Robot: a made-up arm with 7 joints.
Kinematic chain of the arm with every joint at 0, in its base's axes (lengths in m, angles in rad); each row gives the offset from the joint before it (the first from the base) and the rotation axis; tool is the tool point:
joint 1: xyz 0 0 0.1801 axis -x
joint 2: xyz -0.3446 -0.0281 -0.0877 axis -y
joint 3: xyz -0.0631 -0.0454 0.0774 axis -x
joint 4: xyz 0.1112 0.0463 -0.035 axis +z
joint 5: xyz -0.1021 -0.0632 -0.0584 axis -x
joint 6: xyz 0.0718 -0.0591 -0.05 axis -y
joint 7: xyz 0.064 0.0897 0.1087 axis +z
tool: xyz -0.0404 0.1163 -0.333
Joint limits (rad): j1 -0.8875..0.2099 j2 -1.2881..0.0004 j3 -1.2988..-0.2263 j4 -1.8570..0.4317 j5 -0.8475..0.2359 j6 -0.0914..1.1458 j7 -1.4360..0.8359
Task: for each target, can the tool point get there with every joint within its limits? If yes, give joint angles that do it. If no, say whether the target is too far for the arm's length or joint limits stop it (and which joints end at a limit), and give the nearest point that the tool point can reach.
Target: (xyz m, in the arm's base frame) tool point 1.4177 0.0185 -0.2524
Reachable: no: too far | nearest point 0.0055 0.0348 0.0157 | short by 1.438 m
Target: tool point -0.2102 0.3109 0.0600
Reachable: yes | joints -0.6968 -0.5414 -0.3732 0.0890 -0.0075 0.7150 -0.5055
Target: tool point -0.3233 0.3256 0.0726
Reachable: yes | joints -0.4534 -1.0046 -0.8614 0.1348 0.0403 0.7174 0.4826
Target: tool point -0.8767 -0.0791 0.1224
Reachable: no: joint limits stop it (at a limit: joint 1, joint 2, joint 3, joint 4, joint 5, joint 6, joint 7) | nearest point -0.6609 -0.0709 0.0451 | short by 0.229 m
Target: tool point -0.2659 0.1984 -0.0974
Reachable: yes | joints -0.1083 -0.6090 -0.4441 -0.0747 -0.0863 0.7677 0.1573
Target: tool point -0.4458 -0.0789 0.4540
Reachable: no: joint limits stop it (at a limit: joint 1, joint 2, joint 3, joint 4, joint 5, joint 6) | nearest point -0.4145 -0.0544 0.4233 | short by 0.050 m
